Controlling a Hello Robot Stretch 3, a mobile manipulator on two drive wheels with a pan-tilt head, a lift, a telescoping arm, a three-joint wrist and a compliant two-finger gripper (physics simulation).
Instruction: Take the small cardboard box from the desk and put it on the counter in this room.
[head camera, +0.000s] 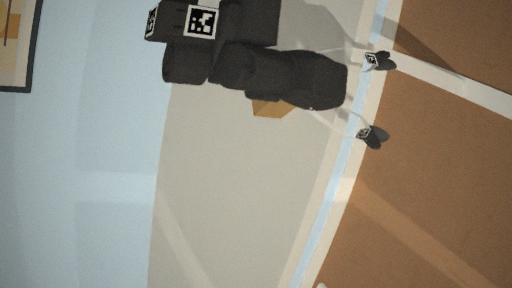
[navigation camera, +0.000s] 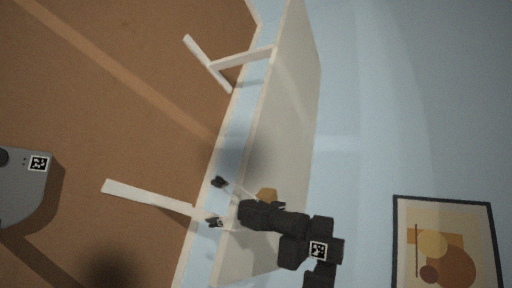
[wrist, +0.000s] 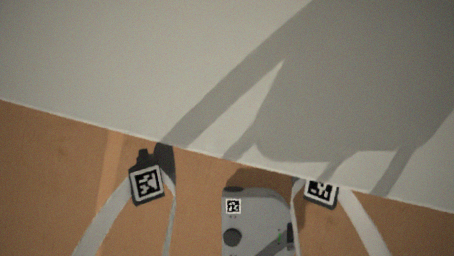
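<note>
The small cardboard box stands on the pale desk; the dark wrist hides part of it in the head and navigation views. My gripper is open, its fingers wide apart with no object between them. The fingers point away from the box, out past the desk's front edge, while the wrist is over the desk. In the wrist view the desk edge cuts off part of the right fingertip. The box does not show in the wrist view. No counter can be made out.
My grey base is on the brown floor, off the desk's front side. White desk legs reach down to the floor. A framed picture hangs on the blue wall behind the desk.
</note>
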